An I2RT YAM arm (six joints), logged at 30 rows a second.
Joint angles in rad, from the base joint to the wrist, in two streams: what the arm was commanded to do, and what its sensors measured. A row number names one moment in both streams.
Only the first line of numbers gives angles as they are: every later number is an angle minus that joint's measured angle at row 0.
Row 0, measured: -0.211, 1.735, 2.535, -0.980, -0.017, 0.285
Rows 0 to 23, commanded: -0.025, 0.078, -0.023, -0.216, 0.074, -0.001; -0.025, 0.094, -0.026, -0.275, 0.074, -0.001; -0.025, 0.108, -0.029, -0.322, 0.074, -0.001; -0.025, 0.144, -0.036, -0.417, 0.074, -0.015; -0.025, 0.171, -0.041, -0.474, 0.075, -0.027; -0.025, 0.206, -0.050, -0.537, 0.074, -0.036; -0.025, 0.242, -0.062, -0.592, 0.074, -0.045; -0.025, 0.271, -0.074, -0.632, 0.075, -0.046; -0.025, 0.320, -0.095, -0.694, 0.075, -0.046; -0.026, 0.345, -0.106, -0.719, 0.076, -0.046; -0.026, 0.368, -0.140, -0.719, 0.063, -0.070; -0.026, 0.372, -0.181, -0.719, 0.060, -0.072; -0.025, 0.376, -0.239, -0.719, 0.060, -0.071; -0.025, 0.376, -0.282, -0.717, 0.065, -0.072; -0.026, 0.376, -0.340, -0.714, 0.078, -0.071; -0.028, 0.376, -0.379, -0.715, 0.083, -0.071; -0.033, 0.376, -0.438, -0.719, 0.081, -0.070; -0.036, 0.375, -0.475, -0.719, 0.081, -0.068; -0.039, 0.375, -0.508, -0.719, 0.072, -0.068; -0.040, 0.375, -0.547, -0.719, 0.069, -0.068; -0.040, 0.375, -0.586, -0.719, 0.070, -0.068; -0.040, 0.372, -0.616, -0.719, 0.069, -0.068; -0.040, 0.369, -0.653, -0.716, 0.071, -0.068; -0.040, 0.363, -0.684, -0.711, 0.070, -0.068
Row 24, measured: -0.031, 0.390, -0.607, -0.713, 0.047, -0.061
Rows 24 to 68, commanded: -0.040, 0.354, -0.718, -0.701, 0.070, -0.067; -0.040, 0.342, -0.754, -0.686, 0.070, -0.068; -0.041, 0.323, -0.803, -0.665, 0.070, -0.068; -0.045, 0.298, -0.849, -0.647, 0.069, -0.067; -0.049, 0.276, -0.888, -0.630, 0.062, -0.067; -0.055, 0.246, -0.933, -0.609, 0.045, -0.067; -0.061, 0.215, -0.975, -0.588, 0.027, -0.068; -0.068, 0.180, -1.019, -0.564, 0.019, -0.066; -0.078, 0.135, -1.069, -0.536, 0.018, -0.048; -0.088, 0.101, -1.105, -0.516, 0.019, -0.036; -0.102, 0.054, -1.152, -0.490, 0.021, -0.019; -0.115, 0.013, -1.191, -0.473, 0.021, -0.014; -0.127, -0.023, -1.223, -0.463, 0.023, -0.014; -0.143, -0.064, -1.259, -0.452, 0.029, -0.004; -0.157, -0.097, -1.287, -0.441, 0.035, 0.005; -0.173, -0.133, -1.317, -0.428, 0.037, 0.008; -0.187, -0.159, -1.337, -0.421, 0.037, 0.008; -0.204, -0.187, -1.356, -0.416, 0.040, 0.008; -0.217, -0.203, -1.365, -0.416, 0.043, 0.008; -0.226, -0.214, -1.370, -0.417, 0.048, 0.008; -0.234, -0.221, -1.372, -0.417, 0.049, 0.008; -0.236, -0.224, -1.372, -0.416, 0.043, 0.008; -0.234, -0.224, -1.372, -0.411, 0.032, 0.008; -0.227, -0.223, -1.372, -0.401, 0.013, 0.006; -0.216, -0.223, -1.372, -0.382, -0.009, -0.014; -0.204, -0.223, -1.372, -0.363, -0.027, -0.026; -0.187, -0.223, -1.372, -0.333, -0.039, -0.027; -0.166, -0.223, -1.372, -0.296, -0.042, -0.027; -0.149, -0.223, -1.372, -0.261, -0.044, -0.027; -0.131, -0.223, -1.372, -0.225, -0.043, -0.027; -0.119, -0.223, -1.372, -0.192, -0.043, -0.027; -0.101, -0.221, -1.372, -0.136, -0.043, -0.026; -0.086, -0.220, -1.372, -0.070, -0.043, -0.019; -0.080, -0.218, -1.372, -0.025, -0.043, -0.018; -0.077, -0.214, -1.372, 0.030, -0.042, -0.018; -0.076, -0.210, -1.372, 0.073, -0.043, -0.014; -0.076, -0.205, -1.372, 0.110, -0.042, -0.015; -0.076, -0.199, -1.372, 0.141, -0.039, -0.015; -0.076, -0.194, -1.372, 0.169, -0.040, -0.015; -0.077, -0.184, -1.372, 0.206, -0.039, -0.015; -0.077, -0.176, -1.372, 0.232, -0.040, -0.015; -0.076, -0.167, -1.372, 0.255, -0.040, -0.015; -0.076, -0.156, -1.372, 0.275, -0.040, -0.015; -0.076, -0.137, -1.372, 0.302, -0.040, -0.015; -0.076, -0.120, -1.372, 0.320, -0.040, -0.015
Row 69, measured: -0.077, -0.167, -1.374, 0.281, -0.056, -0.022
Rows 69 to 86, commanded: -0.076, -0.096, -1.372, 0.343, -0.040, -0.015; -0.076, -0.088, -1.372, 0.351, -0.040, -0.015; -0.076, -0.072, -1.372, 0.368, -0.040, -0.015; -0.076, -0.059, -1.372, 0.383, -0.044, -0.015; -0.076, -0.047, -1.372, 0.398, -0.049, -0.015; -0.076, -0.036, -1.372, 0.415, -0.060, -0.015; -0.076, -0.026, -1.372, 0.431, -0.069, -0.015; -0.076, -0.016, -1.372, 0.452, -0.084, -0.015; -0.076, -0.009, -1.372, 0.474, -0.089, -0.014; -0.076, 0.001, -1.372, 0.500, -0.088, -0.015; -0.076, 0.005, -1.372, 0.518, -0.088, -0.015; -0.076, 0.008, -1.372, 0.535, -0.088, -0.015; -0.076, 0.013, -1.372, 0.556, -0.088, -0.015; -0.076, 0.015, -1.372, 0.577, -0.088, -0.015; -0.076, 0.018, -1.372, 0.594, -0.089, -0.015; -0.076, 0.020, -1.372, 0.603, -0.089, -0.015; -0.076, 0.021, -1.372, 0.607, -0.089, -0.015; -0.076, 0.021, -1.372, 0.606, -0.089, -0.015
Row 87, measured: -0.077, 0.005, -1.374, 0.601, -0.097, -0.020
